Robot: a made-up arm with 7 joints.
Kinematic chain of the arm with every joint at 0, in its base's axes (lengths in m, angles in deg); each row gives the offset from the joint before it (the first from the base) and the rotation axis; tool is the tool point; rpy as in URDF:
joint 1: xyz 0 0 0.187 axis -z
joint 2: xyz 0 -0.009 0.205 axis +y
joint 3: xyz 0 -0.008 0.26 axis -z
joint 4: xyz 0 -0.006 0.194 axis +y
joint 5: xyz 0 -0.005 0.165 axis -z
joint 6: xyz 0 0 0.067 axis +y
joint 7: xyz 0 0 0.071 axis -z
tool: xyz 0 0 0 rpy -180 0 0
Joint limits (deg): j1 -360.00..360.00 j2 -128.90..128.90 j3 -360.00..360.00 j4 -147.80..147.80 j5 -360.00..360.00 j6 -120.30..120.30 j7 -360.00..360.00
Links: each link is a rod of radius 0.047 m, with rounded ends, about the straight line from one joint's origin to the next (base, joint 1, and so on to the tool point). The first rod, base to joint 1, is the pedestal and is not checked.
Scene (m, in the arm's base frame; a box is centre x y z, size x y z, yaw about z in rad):
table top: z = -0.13
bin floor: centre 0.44 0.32 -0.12 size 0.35 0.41 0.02 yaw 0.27
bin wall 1: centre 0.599 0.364 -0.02 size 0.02 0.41 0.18 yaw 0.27
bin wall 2: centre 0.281 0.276 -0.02 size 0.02 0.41 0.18 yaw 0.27
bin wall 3: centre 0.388 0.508 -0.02 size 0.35 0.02 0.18 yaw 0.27
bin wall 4: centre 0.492 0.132 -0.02 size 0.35 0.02 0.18 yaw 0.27
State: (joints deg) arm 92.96 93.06 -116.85 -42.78 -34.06 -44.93 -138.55
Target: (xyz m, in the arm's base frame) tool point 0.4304 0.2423 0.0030
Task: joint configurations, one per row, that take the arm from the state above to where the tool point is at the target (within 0.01 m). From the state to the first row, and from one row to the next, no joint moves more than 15 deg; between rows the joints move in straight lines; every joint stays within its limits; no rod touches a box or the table.
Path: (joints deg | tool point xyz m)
1: 78.18 90.95 -124.77 -47.65 -34.69 -47.51 -138.55 | -0.0590 -0.6334 0.2139
2: 63.41 88.84 -132.68 -52.52 -35.32 -50.10 -138.55 | 0.1128 -0.6050 0.2051
3: 48.63 86.73 -140.60 -57.39 -35.96 -52.68 -138.55 | 0.2713 -0.5283 0.1984
4: 33.86 84.62 -148.51 -62.26 -36.59 -55.26 -138.55 | 0.4010 -0.4079 0.1955
5: 19.08 82.51 -156.43 -67.12 -37.22 -57.85 -138.55 | 0.4886 -0.2541 0.1975
6: 4.31 80.39 -164.34 -71.99 -37.85 -60.43 -138.55 | 0.5241 -0.0822 0.2054
7: -10.47 78.28 -172.26 -76.86 -38.49 -63.02 -138.55 | 0.5036 0.0898 0.2194
8: -25.25 76.17 -180.17 -81.73 -39.12 -65.60 -138.55 | 0.4304 0.2423 0.2397
9: -26.11 90.53 -178.59 -68.18 -41.01 -60.44 -138.55 | 0.4434 0.2485 0.1209
10: -26.97 104.88 -177.00 -54.63 -42.89 -55.29 -138.55 | 0.4304 0.2423 0.0030

